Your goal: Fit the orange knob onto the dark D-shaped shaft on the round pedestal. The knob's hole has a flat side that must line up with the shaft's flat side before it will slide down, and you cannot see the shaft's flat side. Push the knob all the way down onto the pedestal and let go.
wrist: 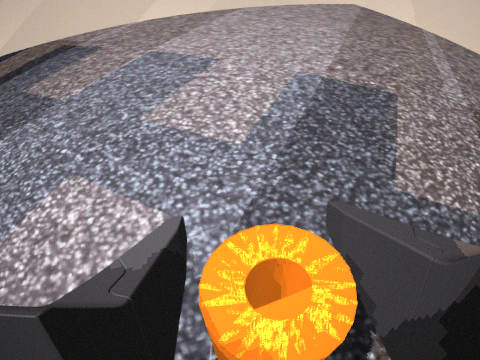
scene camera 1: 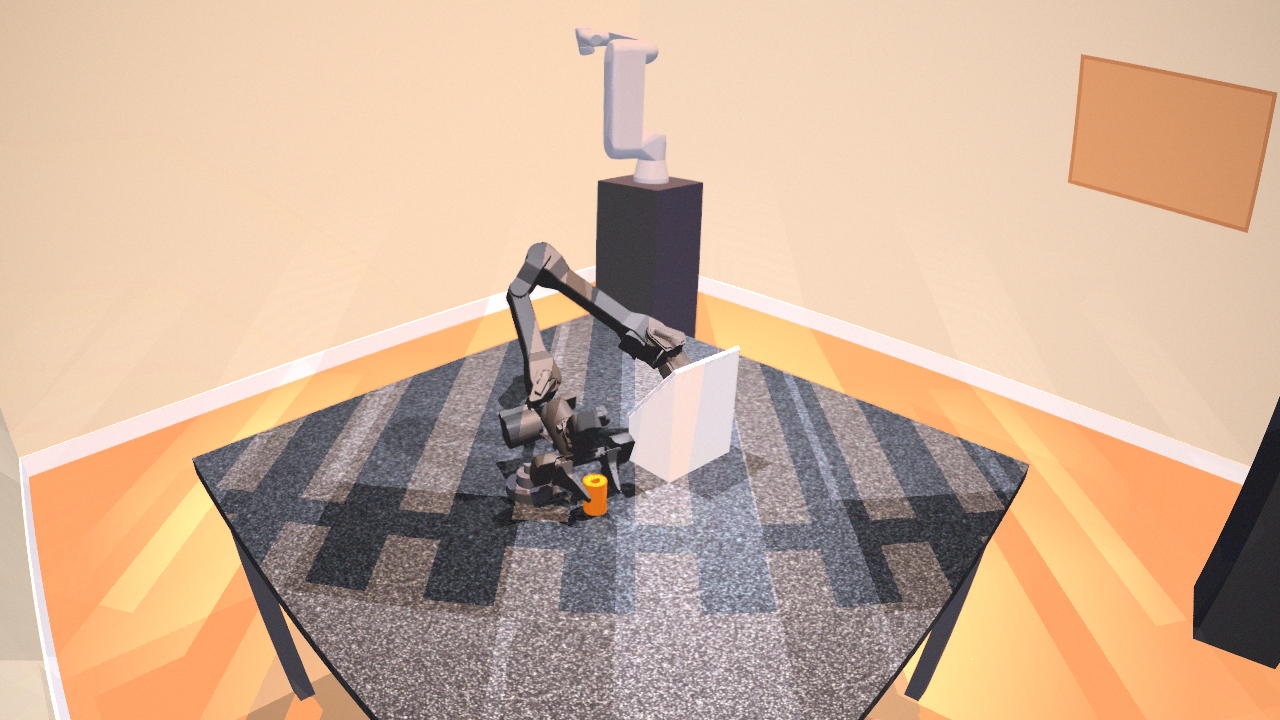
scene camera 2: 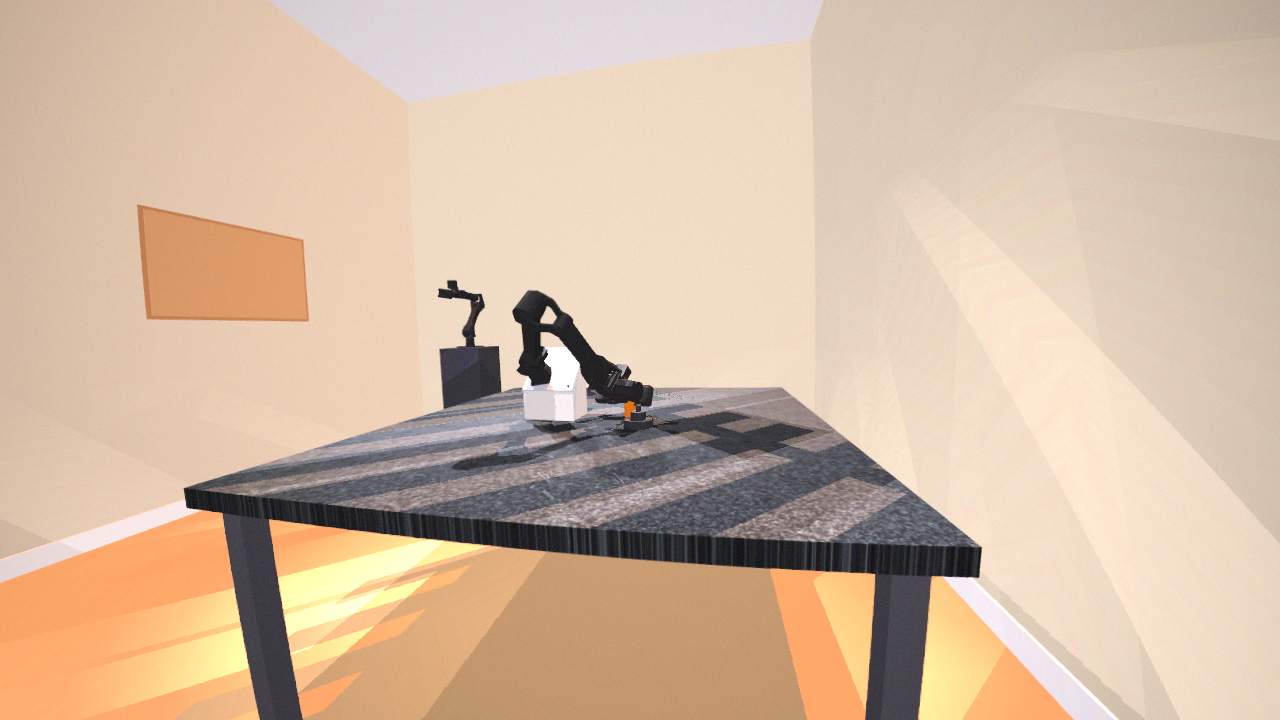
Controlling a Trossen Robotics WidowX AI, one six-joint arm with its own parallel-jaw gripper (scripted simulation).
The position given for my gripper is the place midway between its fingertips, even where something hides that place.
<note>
In view: my gripper (scene camera 1: 604,497), an orange knob (scene camera 1: 596,485) and a round pedestal (scene camera 1: 520,488).
The orange knob is seen too in the wrist view (wrist: 271,285). My gripper also shows in the wrist view (wrist: 257,220).
</note>
